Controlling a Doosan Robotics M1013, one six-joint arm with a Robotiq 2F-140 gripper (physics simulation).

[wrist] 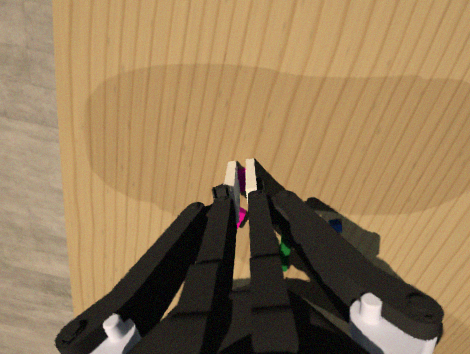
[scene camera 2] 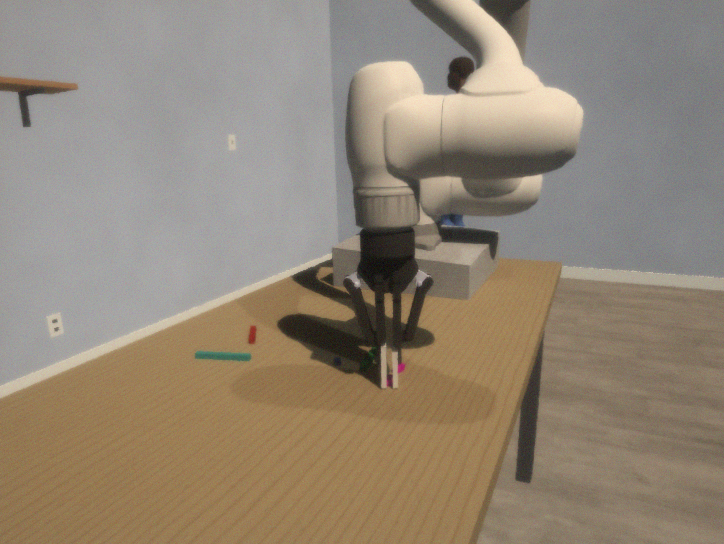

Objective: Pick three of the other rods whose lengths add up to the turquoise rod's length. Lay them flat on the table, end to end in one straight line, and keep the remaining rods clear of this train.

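Frame: origin at the arm's base, x down, y ahead, z right, level; metres.
Seen in the pictures: gripper, fingertip midpoint: (wrist: 242, 173) (scene camera 2: 389, 383).
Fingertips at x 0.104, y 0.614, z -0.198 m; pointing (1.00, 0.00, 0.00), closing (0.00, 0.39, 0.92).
Offsets run from my fingertips to a thing's top centre. Level surfaces: height alone.
My gripper (scene camera 2: 389, 384) (wrist: 242, 173) points down at the table and is shut on a short magenta rod {dx -0.008, dy -0.006, dz +0.002 m} (scene camera 2: 389, 381) (wrist: 242, 180), which shows between the pale fingertips. A second magenta rod {dx -0.008, dy -0.049, dz +0.006 m} (scene camera 2: 400, 367) (wrist: 242, 216) lies close behind the fingers and is partly hidden by them. A green rod {dx -0.008, dy -0.063, dz +0.065 m} (scene camera 2: 372, 353) (wrist: 285, 247) is mostly hidden behind the fingers. A small blue rod {dx -0.008, dy -0.033, dz +0.108 m} (scene camera 2: 337, 362) (wrist: 335, 225) lies in shadow to the side. The long turquoise rod {dx -0.008, dy +0.028, dz +0.303 m} (scene camera 2: 222, 355) lies flat at the left in the scene view, with a red rod {dx -0.008, dy -0.075, dz +0.321 m} (scene camera 2: 252, 334) behind it.
The wooden table {dx +0.002 m} (scene camera 2: 234, 467) (wrist: 175, 30) has its long edge on the right in the scene view and on the left in the wrist view. The arm's grey base block (scene camera 2: 403, 278) stands at the back. The arm's shadow falls around the rods near the gripper.
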